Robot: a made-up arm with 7 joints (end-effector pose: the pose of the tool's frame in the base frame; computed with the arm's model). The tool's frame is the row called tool. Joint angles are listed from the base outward.
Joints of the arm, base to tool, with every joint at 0 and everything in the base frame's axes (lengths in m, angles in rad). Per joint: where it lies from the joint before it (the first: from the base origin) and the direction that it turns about. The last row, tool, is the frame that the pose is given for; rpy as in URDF.
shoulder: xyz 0 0 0.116 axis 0 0 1
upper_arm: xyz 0 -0.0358 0.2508 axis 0 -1 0
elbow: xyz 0 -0.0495 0.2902 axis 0 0 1
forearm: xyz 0.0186 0.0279 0.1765 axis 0 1 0
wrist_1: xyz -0.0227 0.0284 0.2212 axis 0 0 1
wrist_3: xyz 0 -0.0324 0.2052 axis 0 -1 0
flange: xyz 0.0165 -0.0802 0.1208 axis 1 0 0
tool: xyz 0 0 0 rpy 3.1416 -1.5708 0
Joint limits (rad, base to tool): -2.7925..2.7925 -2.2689..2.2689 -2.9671..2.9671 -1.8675..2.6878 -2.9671..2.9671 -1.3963..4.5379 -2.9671..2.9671
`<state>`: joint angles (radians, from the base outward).
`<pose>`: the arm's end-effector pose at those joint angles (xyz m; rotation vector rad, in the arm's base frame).
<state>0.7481 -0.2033 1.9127 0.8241 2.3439 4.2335 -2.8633</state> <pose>-0.1681 -0.0171 1.1268 1.7729 2.1422 0.3425</pose>
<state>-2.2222 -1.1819 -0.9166 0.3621 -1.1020 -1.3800 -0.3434</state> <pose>-0.6850 -0.5125 0.7213 0.7944 1.8564 1.7378</pose>
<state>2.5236 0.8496 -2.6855 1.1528 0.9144 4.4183 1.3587</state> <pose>0.6821 -0.0722 0.4389 1.6527 0.1408 -2.5684</pose>
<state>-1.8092 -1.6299 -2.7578 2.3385 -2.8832 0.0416 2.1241</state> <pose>-0.4310 -0.0521 0.7207 0.5546 0.8792 -2.3948</pose>
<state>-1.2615 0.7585 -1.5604 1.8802 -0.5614 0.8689 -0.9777</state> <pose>-0.7047 0.0947 0.7032 1.5789 -1.8927 0.0557</pose>
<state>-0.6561 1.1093 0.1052 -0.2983 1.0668 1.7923 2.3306</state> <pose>-0.7645 0.3383 0.6861 -0.5472 -1.3938 -0.0760</pose>
